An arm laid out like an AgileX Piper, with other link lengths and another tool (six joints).
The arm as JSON. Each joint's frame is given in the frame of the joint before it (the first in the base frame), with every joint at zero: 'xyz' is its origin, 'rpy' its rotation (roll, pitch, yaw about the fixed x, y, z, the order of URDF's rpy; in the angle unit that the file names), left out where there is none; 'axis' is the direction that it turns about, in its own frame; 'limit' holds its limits. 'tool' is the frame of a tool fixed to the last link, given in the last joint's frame.
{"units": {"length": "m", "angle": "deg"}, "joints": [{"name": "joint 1", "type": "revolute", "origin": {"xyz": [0.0, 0.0, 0.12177]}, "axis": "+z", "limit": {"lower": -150.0, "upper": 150.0}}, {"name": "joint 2", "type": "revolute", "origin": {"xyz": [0.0, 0.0, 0.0]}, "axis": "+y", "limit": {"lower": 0.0, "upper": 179.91}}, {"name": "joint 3", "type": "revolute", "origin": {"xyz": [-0.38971, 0.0, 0.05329]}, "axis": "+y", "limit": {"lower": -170.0, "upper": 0.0}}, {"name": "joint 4", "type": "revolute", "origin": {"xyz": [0.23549, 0.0, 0.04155]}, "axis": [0.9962, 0.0, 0.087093], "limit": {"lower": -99.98, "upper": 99.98}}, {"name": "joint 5", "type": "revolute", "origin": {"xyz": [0.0, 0.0, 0.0]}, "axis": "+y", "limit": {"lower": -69.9, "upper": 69.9}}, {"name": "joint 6", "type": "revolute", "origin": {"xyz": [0.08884, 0.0, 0.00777]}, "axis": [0.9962, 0.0, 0.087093], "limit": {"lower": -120.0, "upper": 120.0}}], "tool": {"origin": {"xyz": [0.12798, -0.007, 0.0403], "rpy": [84.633, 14.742, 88.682]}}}
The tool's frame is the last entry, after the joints.
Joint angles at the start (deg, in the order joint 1, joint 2, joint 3, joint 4, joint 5, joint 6):
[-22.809, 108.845, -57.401, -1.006, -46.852, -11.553]
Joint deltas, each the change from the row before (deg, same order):
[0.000, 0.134, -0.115, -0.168, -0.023, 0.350]
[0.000, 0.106, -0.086, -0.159, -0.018, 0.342]
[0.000, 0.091, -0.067, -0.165, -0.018, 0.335]
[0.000, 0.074, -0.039, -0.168, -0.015, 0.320]
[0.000, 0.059, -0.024, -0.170, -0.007, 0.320]
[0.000, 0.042, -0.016, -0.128, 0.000, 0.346]
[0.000, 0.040, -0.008, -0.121, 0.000, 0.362]
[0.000, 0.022, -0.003, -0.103, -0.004, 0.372]
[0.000, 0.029, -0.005, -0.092, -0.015, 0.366]
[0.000, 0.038, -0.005, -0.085, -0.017, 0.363]
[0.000, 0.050, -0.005, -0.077, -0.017, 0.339]
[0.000, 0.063, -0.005, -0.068, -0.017, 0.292]
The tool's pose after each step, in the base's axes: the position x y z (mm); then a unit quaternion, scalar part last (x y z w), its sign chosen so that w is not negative. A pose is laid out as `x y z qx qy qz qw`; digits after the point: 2 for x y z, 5 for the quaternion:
532.20 -221.13 346.02 0.47551 0.51848 0.25078 0.66496
532.87 -221.06 345.61 0.47606 0.51801 0.25279 0.66418
533.46 -220.93 345.22 0.47655 0.51762 0.25476 0.66338
533.94 -220.73 344.79 0.47702 0.51737 0.25660 0.66252
534.33 -220.49 344.37 0.47751 0.51718 0.25843 0.66161
534.60 -220.36 344.05 0.47837 0.51661 0.26040 0.66066
534.84 -220.25 343.68 0.47938 0.51596 0.26243 0.65963
534.97 -220.16 343.48 0.48047 0.51508 0.26456 0.65867
535.12 -220.11 343.26 0.48158 0.51413 0.26666 0.65775
535.29 -220.10 342.96 0.48275 0.51319 0.26873 0.65679
535.49 -220.11 342.54 0.48391 0.51234 0.27063 0.65582
535.74 -220.14 341.99 0.48497 0.51169 0.27223 0.65488

